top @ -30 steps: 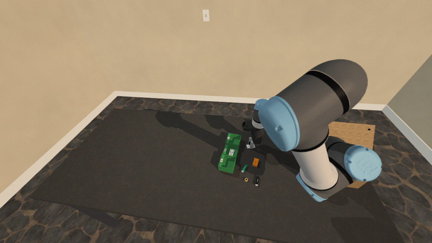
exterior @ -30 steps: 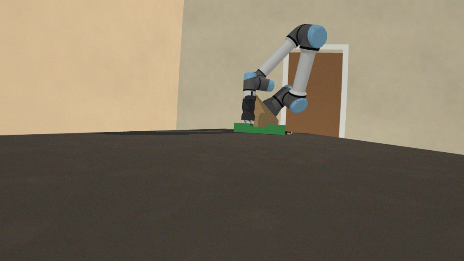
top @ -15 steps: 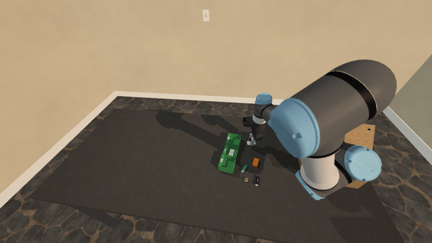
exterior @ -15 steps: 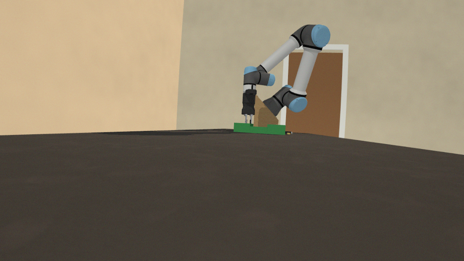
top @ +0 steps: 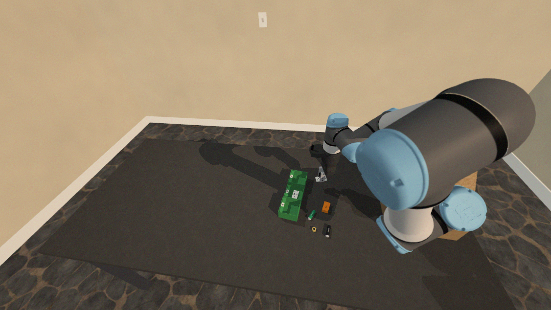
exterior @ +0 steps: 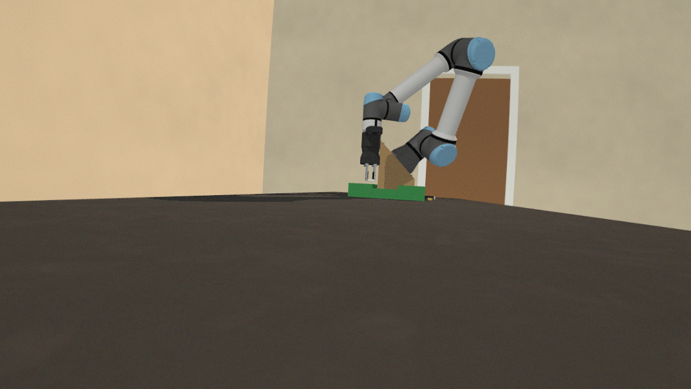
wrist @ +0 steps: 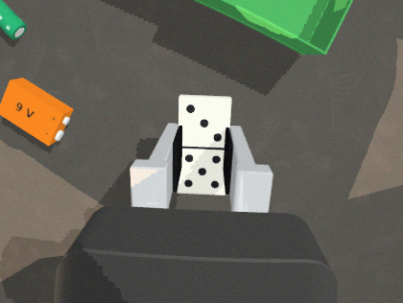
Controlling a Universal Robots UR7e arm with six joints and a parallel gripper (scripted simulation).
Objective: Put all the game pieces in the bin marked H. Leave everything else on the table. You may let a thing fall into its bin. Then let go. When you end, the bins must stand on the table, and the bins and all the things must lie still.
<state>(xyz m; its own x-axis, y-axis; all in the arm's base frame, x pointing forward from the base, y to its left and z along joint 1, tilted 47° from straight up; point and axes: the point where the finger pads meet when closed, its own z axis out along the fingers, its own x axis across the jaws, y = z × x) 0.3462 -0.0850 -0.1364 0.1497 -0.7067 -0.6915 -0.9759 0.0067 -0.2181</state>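
Now: the green bin marked K 13 cm ahead of my hand, 6 cm to the left of it and 6 cm below it. From my hand the other things lie so: orange block: 11 cm to the left, 7 cm below, 2 cm behind; then green cylinder: 16 cm to the left, 7 cm below, 5 cm ahead; then white domino: 1 cm below.
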